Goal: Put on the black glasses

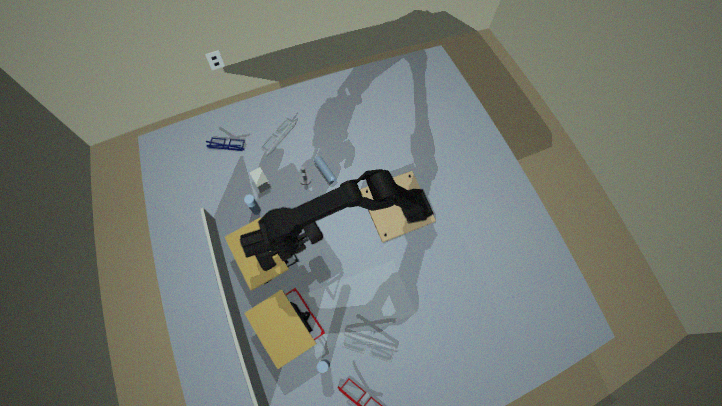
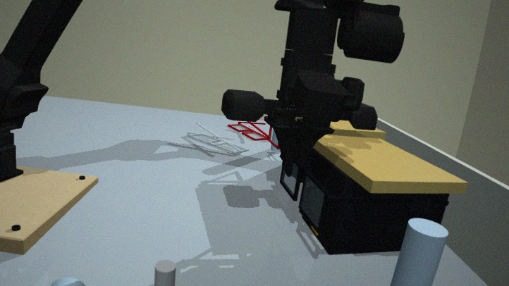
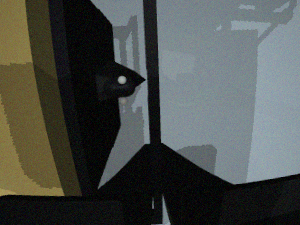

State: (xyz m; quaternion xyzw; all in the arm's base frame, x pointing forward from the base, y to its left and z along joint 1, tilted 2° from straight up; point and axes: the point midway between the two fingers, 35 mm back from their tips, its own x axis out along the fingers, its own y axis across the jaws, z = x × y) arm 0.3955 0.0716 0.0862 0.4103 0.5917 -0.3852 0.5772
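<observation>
The display head is 80 mm ahead of my gripper tip, 10 mm to the right of it and 10 mm below it. The rest, counted from my gripper tip: clear glasses: 10 mm ahead, 440 mm to the right, 40 mm below; then white block: 80 mm ahead, 270 mm to the right, 40 mm below; then white board: 200 mm ahead, 130 mm to the left, 10 mm below.
</observation>
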